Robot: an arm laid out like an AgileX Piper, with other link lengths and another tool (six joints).
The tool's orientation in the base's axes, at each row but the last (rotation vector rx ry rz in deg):
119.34 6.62 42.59
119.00 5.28 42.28
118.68 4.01 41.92
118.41 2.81 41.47
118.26 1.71 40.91
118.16 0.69 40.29
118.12 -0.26 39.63
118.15 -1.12 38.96
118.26 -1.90 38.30
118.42 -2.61 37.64
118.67 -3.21 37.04
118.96 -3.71 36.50
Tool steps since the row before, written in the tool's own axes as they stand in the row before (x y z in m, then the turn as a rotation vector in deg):
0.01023 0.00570 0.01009 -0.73 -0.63 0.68
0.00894 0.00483 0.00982 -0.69 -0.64 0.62
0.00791 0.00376 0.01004 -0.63 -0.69 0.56
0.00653 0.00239 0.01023 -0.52 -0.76 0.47
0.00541 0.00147 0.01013 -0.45 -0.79 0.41
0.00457 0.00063 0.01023 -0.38 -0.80 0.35
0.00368 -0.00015 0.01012 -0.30 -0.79 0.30
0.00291 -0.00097 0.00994 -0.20 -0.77 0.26
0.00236 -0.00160 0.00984 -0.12 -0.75 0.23
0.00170 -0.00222 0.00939 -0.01 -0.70 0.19
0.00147 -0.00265 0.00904 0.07 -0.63 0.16
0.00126 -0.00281 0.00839 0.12 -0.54 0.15
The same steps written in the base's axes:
0.01278 -0.00715 0.00495 -0.10 -0.37 -1.12
0.01158 -0.00711 0.00388 -0.10 -0.31 -1.08
0.01093 -0.00718 0.00254 -0.07 -0.21 -1.07
0.01006 -0.00715 0.00079 -0.01 -0.07 -1.03
0.00918 -0.00705 -0.00041 0.03 0.01 -1.00
0.00862 -0.00703 -0.00151 0.06 0.08 -0.95
0.00790 -0.00687 -0.00251 0.10 0.14 -0.88
0.00728 -0.00657 -0.00347 0.16 0.18 -0.80
0.00684 -0.00635 -0.00422 0.21 0.21 -0.74
0.00615 -0.00586 -0.00487 0.27 0.24 -0.63
0.00585 -0.00543 -0.00522 0.31 0.24 -0.52
0.00537 -0.00489 -0.00521 0.32 0.21 -0.43

